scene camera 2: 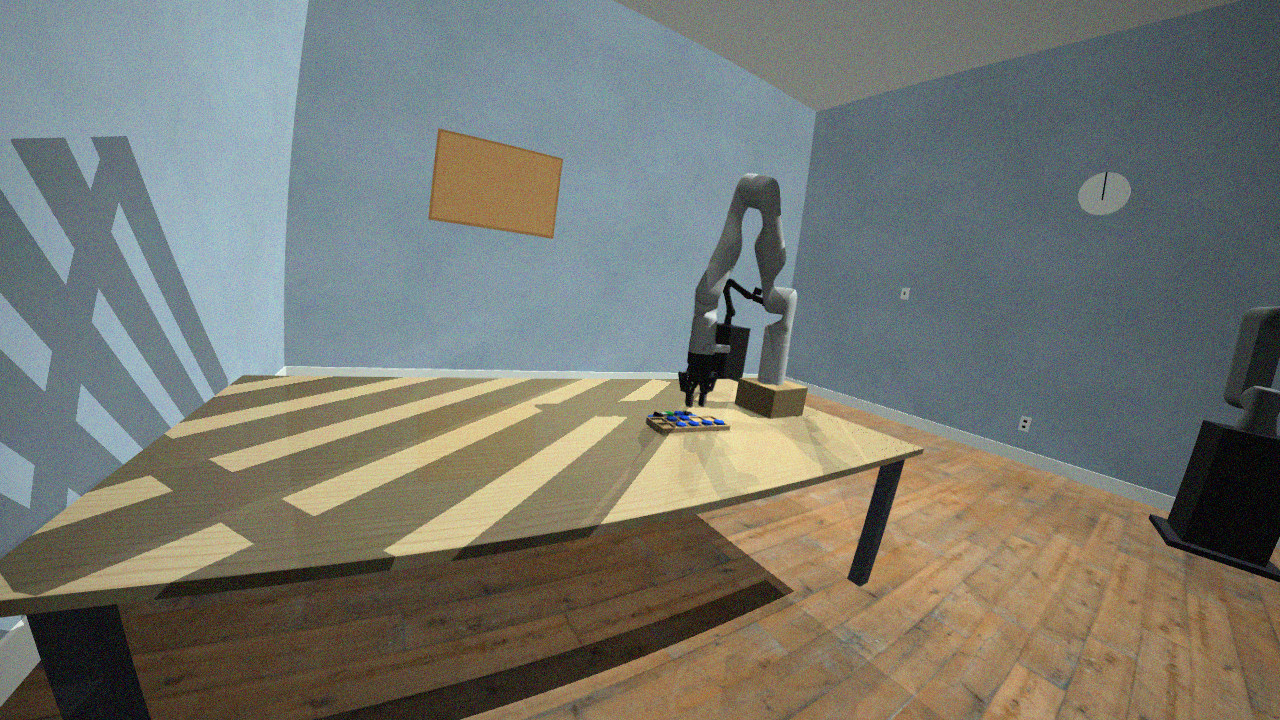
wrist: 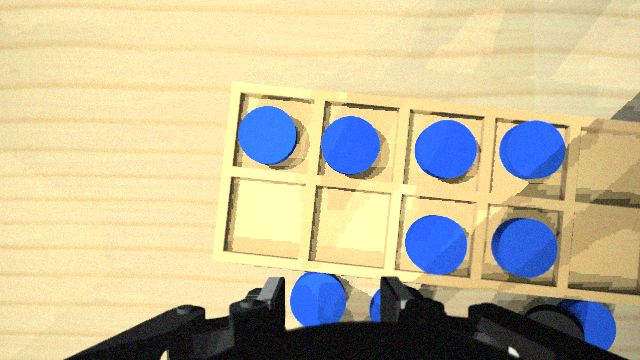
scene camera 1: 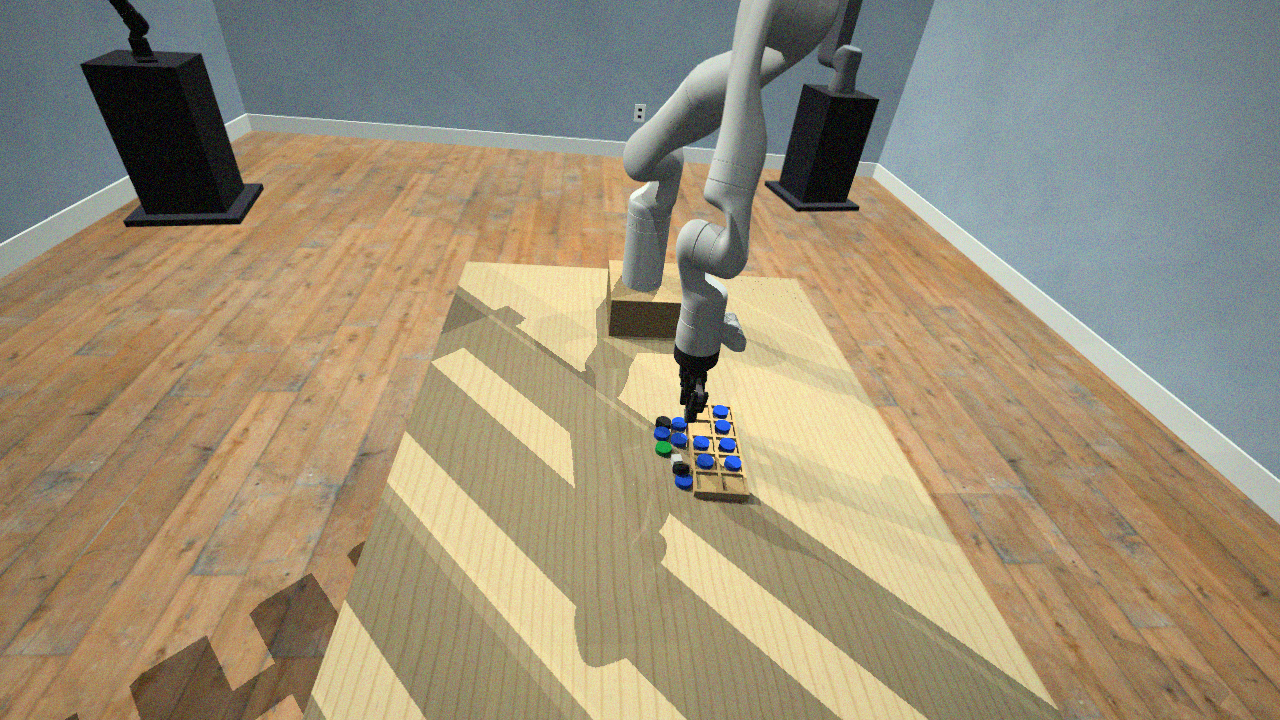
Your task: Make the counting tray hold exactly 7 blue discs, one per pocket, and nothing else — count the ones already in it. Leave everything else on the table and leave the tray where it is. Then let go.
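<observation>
The wooden counting tray holds several blue discs, one per filled pocket. In the wrist view, its upper row has blue discs in all visible pockets but the right-most. Its lower row has two; the two left pockets and the right-most one are empty. My gripper is partly open and empty, above the table beside the tray. A loose blue disc shows between the fingertips, not held. Another blue disc is partly hidden by the right finger.
Beside the tray lie a green disc, black discs, a small white piece and more loose blue discs. The arm's wooden base block stands at the back of the table.
</observation>
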